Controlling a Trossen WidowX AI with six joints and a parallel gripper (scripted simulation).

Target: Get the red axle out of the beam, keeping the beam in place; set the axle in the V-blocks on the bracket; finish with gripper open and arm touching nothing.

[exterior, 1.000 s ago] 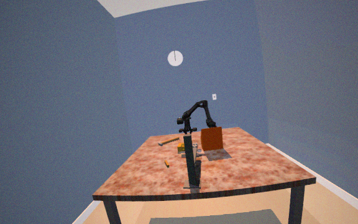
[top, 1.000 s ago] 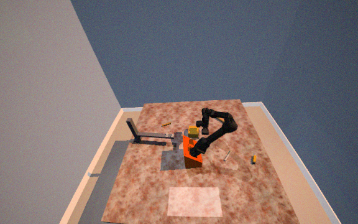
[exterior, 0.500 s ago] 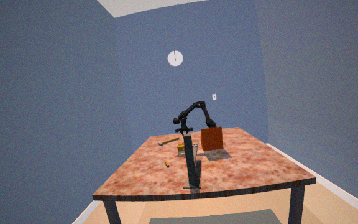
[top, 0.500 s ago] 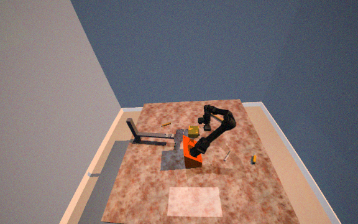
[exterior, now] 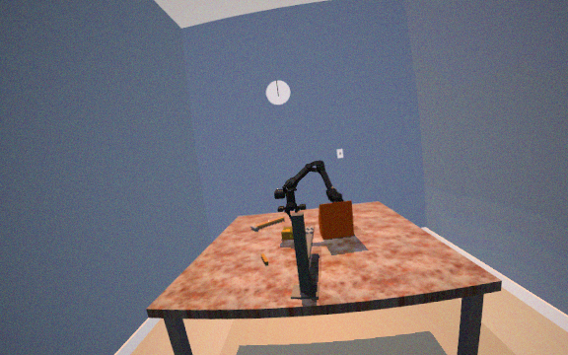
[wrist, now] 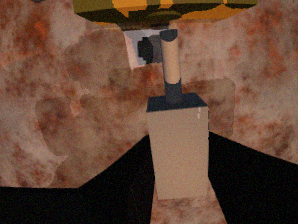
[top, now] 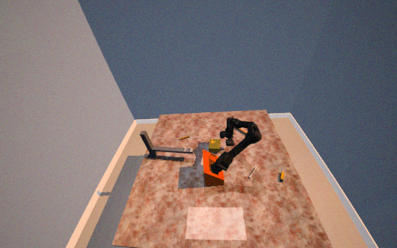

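My gripper tip is now 12 cm to the right of the yellow beam, 4 cm above it and 3 cm short of it. Round my gripper tip: grey rod 27 cm behind, 13 cm to the right, 6 cm below.
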